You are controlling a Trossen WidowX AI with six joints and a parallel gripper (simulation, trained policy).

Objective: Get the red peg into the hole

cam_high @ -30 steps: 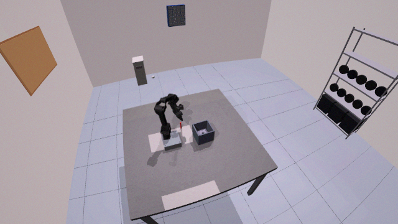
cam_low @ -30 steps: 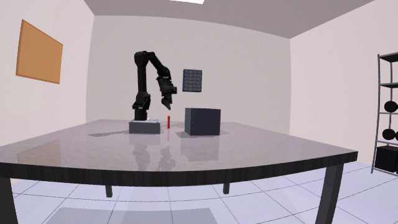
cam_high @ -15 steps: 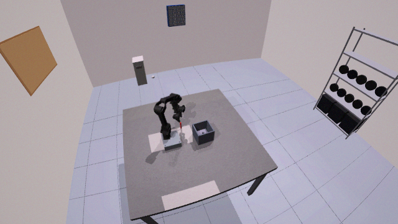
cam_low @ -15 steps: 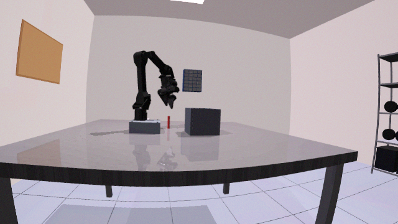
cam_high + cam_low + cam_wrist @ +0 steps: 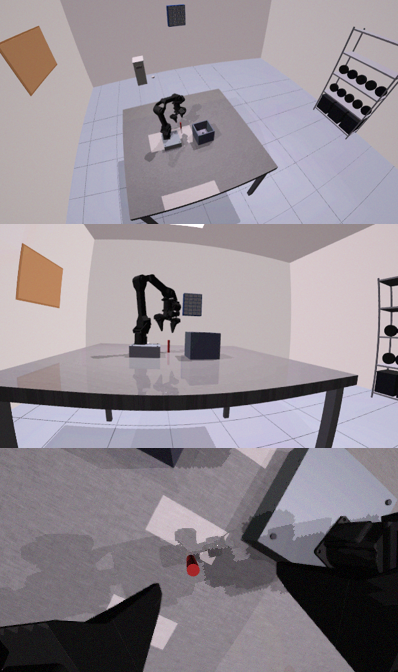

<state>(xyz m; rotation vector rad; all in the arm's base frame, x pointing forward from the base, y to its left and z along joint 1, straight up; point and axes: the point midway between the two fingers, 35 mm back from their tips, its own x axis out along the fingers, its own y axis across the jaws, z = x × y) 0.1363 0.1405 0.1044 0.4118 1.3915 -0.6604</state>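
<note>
The red peg is 9 cm below my gripper tip, 1 cm to the left of it and 1 cm ahead of it.
</note>
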